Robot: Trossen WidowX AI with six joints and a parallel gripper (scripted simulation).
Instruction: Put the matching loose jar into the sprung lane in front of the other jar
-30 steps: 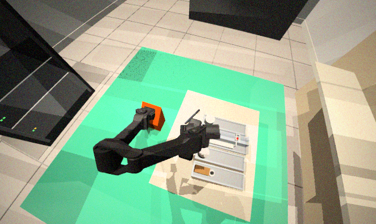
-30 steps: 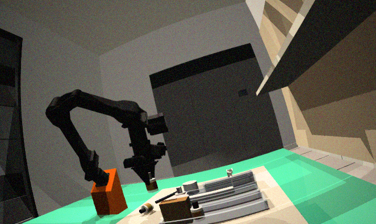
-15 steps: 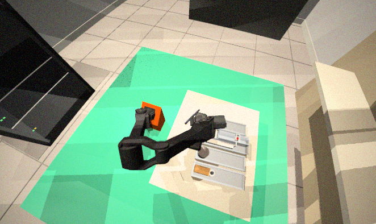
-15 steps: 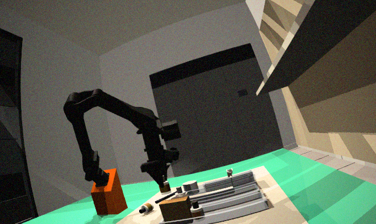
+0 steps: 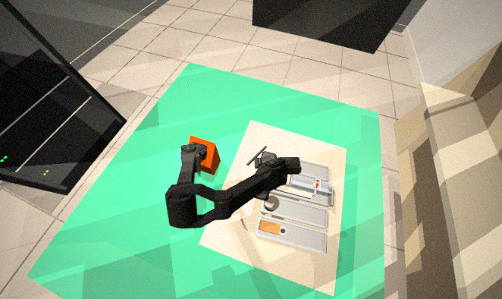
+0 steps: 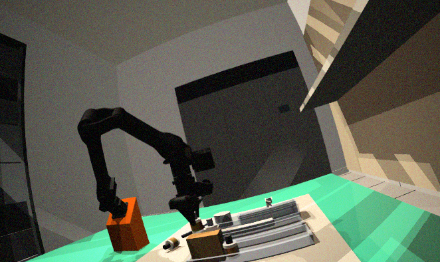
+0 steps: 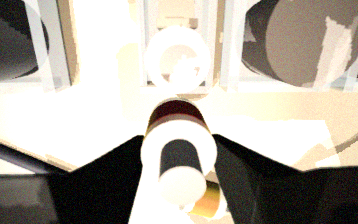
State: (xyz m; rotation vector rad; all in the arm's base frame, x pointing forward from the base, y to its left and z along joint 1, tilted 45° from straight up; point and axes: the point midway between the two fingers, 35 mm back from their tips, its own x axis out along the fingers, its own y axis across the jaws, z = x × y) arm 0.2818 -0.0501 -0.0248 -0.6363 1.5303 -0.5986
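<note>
The grey lane rack lies 190 mm ahead of my gripper tip, 30 mm to the left of it and 40 mm below it. From my gripper tip the other things lie so: brown box (70 mm ahead, 170 mm to the right, 20 mm below); pusher plate (150 mm ahead, 40 mm to the left, 10 mm below); black rod (60 mm behind, 130 mm to the left, 60 mm below).
</note>
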